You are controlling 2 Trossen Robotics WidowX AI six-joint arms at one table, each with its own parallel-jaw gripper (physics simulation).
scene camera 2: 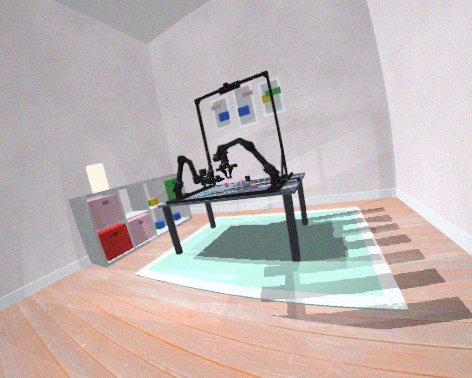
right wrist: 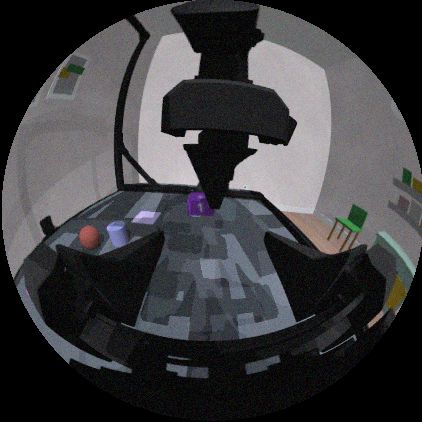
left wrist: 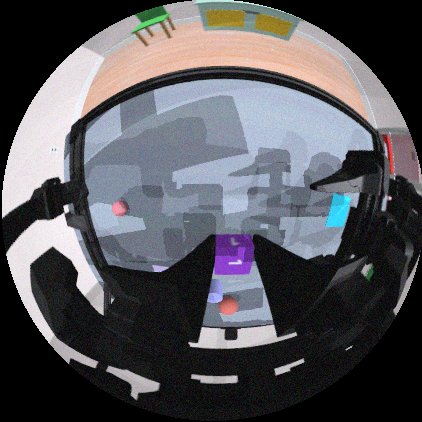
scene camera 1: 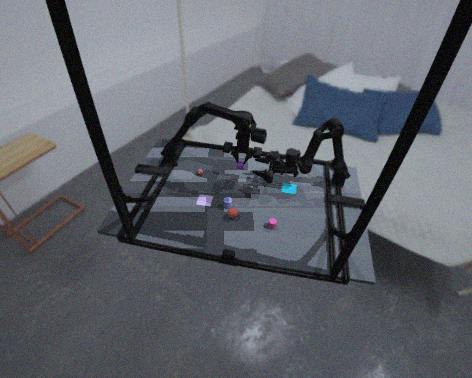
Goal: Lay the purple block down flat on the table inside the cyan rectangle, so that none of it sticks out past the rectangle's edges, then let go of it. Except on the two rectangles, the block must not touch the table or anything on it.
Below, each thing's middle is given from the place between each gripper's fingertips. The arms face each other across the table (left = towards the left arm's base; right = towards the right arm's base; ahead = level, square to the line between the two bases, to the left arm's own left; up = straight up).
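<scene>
Purple block [left wrist: 233, 252]: 2 cm behind my left hand.
Purple block: 1 cm behind my right hand, 7 cm to the left of it.
</scene>
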